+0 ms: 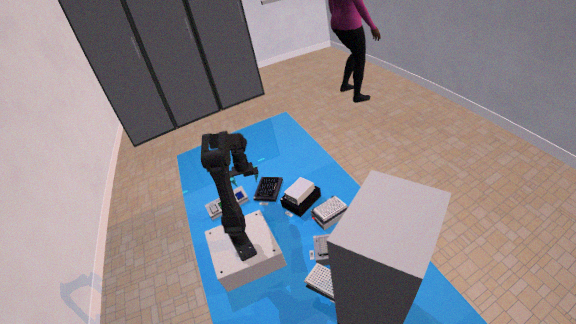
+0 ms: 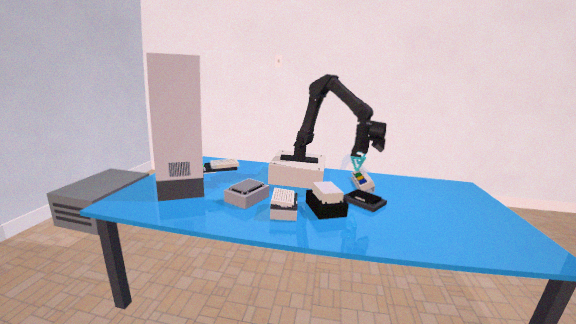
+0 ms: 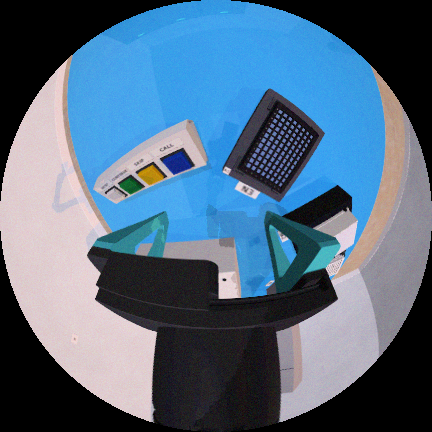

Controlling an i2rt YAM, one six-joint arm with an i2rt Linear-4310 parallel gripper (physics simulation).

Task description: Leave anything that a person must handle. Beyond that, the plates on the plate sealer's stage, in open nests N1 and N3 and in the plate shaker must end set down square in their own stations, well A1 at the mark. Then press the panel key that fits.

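My gripper (image 1: 245,180) (image 2: 358,162) (image 3: 215,216) is open and empty, above the table near the key panel (image 1: 214,209) (image 2: 370,186) (image 3: 197,145). The panel has white, green, yellow and blue keys; the blue one is labelled CALL, the yellow SKIP. A dark plate (image 1: 268,188) (image 3: 282,147) lies in the dark nest N3 (image 2: 380,204) (image 3: 250,120), roughly in line with it. A white-topped plate (image 1: 330,206) (image 2: 283,196) is on a light station. Another white plate (image 1: 320,278) (image 2: 223,163) is partly hidden by the tower. Which stations are N1, sealer and shaker is not readable.
A black nest (image 1: 300,207) (image 2: 327,209) (image 3: 320,200) bears a white block (image 1: 299,190) (image 2: 327,191) (image 3: 342,231) beside N3. A grey device (image 1: 320,252) (image 2: 246,196) and tall tower (image 1: 390,215) (image 2: 176,115) stand farther along. A person (image 1: 354,45) stands beyond the table (image 1: 295,130) (image 2: 450,225).
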